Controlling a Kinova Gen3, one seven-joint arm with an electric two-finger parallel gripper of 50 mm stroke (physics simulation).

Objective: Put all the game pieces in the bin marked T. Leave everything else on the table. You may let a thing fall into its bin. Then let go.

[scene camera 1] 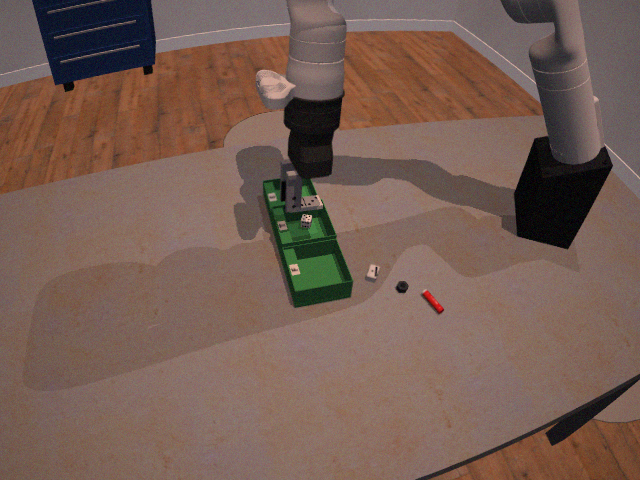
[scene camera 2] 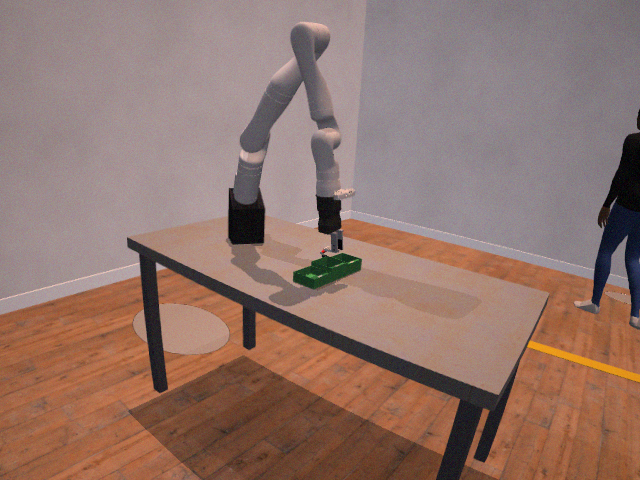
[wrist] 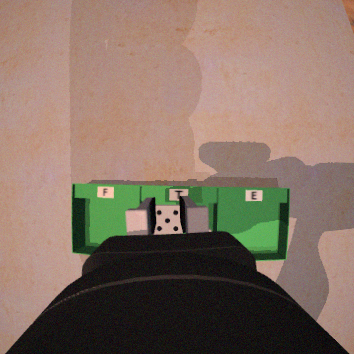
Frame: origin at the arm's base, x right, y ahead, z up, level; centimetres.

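Seen in the pictures: gripper, fingertip midpoint: (scene camera 1: 290,204) (scene camera 2: 337,250) (wrist: 167,209); arm's base, link origin: (scene camera 1: 575,149) (scene camera 2: 245,196).
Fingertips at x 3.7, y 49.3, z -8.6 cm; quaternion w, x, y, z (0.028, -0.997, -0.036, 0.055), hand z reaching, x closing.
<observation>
Pixels of each thing's middle, then the offset from my fingertips to it. "pt": a spot on its surface instead. Level surfaces: height alone.
- white domino, body centre: (wrist: 167,233) (scene camera 1: 304,203) dx +0.0, dy -2.1, dz -0.3 cm
- white die, body centre: (scene camera 1: 306,221) dx +3.4, dy -3.5, dz -7.4 cm
- Bin F, surface spot: (wrist: 112,210) pt dx -7.9, dy -1.5, dz -8.2 cm
- table, surface height: dz -8.9 cm
- small white block, body centre: (scene camera 1: 373,273) dx -8.7, dy -11.0, dz -8.3 cm
- black nut, body centre: (scene camera 1: 402,287) dx -12.2, dy -14.6, dz -8.5 cm
- red cylinder, body centre: (scene camera 1: 432,301) dx -16.0, dy -18.2, dz -8.4 cm
My gripper (scene camera 1: 293,204) (scene camera 2: 336,250) (wrist: 167,209) points down and is shut on a white domino (scene camera 1: 312,202) (wrist: 167,226) with black pips. In the wrist view the domino is over the middle bin, marked T (wrist: 197,195); in scene camera 1 it is above the bins, near the far side of bin T (scene camera 1: 291,236). A white die (scene camera 1: 306,221) with black pips lies inside bin T; it is hidden in the wrist view, apart from perhaps a sliver beside the finger. The domino's far end is hidden by the gripper body in the wrist view.
Bin F (wrist: 112,210) and bin E (scene camera 1: 317,276) (wrist: 245,215) adjoin bin T on either side. On the table (scene camera 1: 206,392) beside bin E lie a small white block (scene camera 1: 372,272) with a dark mark, a black nut (scene camera 1: 402,286) and a red cylinder (scene camera 1: 433,301).
</observation>
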